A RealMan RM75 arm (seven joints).
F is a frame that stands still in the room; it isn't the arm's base.
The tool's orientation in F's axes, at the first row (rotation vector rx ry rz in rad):
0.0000 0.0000 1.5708
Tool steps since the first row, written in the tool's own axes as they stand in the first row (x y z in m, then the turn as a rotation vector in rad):
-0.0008 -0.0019 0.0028 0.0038 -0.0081 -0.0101
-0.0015 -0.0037 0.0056 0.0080 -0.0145 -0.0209
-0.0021 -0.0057 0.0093 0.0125 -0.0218 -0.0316
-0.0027 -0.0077 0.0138 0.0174 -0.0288 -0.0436
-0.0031 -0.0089 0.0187 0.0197 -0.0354 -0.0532
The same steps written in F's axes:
0.0019 -0.0008 0.0028 0.0081 0.0038 -0.0101
0.0037 -0.0015 0.0056 0.0145 0.0080 -0.0209
0.0057 -0.0021 0.0093 0.0218 0.0125 -0.0316
0.0077 -0.0027 0.0138 0.0288 0.0174 -0.0436
0.0089 -0.0031 0.0187 0.0354 0.0197 -0.0532

